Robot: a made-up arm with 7 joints.
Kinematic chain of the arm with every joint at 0, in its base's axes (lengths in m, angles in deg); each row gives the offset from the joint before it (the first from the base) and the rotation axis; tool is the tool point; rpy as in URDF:
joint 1: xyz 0 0 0.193 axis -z
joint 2: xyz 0 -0.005 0.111 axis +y
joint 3: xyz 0 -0.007 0.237 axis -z
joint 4: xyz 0 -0.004 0.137 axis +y
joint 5: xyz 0 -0.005 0.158 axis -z
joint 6: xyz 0 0 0.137 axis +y
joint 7: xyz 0 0 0.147 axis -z
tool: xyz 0 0 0 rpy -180 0 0
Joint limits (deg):
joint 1: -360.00..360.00
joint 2: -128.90..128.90
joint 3: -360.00..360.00
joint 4: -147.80..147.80
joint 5: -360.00..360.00
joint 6: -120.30..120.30
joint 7: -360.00..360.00
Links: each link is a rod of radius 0.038 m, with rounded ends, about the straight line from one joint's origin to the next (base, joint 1, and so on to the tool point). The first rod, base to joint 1, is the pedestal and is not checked.
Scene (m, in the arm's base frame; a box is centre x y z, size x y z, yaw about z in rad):
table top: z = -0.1
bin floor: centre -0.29 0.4 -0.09 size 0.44 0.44 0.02 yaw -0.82
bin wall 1: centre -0.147 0.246 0 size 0.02 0.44 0.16 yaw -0.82
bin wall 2: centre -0.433 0.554 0 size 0.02 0.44 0.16 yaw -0.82
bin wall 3: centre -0.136 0.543 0 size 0.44 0.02 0.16 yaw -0.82
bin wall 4: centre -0.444 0.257 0 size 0.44 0.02 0.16 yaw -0.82
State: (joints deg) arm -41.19 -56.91 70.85 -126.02 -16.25 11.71 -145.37
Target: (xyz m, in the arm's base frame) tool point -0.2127 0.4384 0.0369
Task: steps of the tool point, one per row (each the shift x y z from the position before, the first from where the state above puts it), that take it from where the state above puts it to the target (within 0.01 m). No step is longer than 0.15 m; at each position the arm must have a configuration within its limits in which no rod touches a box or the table.
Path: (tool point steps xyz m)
1: -0.0085 0.0785 -0.0373
2: 0.0192 0.0848 -0.0540
3: 0.0524 0.0801 -0.0688
4: 0.0855 0.0606 -0.0802

